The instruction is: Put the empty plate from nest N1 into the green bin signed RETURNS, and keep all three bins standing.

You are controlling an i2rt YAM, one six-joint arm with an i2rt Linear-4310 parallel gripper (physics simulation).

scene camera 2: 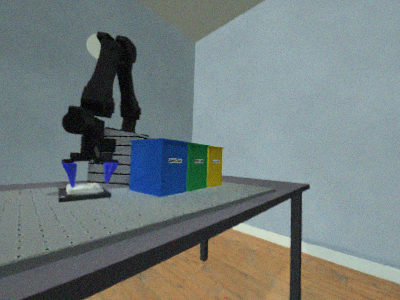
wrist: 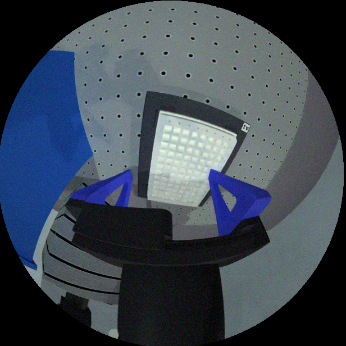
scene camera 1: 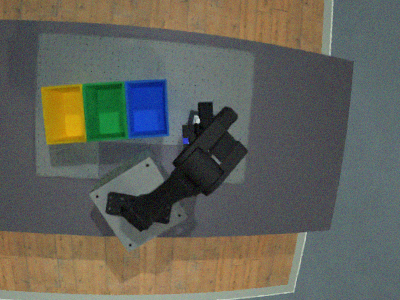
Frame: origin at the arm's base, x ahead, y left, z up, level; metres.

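Where they show: gripper, fingertip midpoint: point(scene camera 2: 90, 185); arm's base, origin of the base link: point(scene camera 2: 127, 133) point(scene camera 1: 139, 207).
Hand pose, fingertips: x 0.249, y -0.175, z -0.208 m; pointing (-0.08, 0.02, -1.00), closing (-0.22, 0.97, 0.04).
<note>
Each offset is from my fingertips to the centre of the thing. Level surfaces: height alone.
The white well plate {dz -0.008, dx +0.001, dy -0.018 m} point(wrist: 187, 160) point(scene camera 2: 84, 188) lies flat in the dark nest {dz -0.020, dx +0.002, dy -0.018 m} point(wrist: 146, 135) point(scene camera 2: 85, 197); a small part of the plate point(scene camera 1: 196, 119) shows beside the arm from above. The label at the nest's corner is too unclear to read surely. My gripper point(wrist: 170, 173) point(scene camera 2: 91, 184) is open, its blue fingers pointing down on either side of the plate, tips just above it, with nothing held. The green bin {dz +0.063, dx +0.021, dy +0.330 m} point(scene camera 1: 105, 90) point(scene camera 2: 197, 172) stands upright between the blue bin {dz +0.063, dx +0.054, dy +0.203 m} point(scene camera 1: 146, 102) point(scene camera 2: 159, 167) point(wrist: 40, 125) and the yellow bin {dz +0.063, dx -0.011, dy +0.458 m} point(scene camera 1: 63, 100) point(scene camera 2: 215, 167). The bins' small signs cannot be read.
The three bins stand side by side on the perforated board {dz -0.027 m} point(scene camera 1: 210, 65) point(scene camera 2: 165, 210) point(wrist: 200, 30). The blue bin is nearest the gripper. The arm's grey base point(scene camera 1: 150, 172) point(scene camera 2: 117, 150) point(wrist: 75, 260) is behind the bins in the second scene view.
</note>
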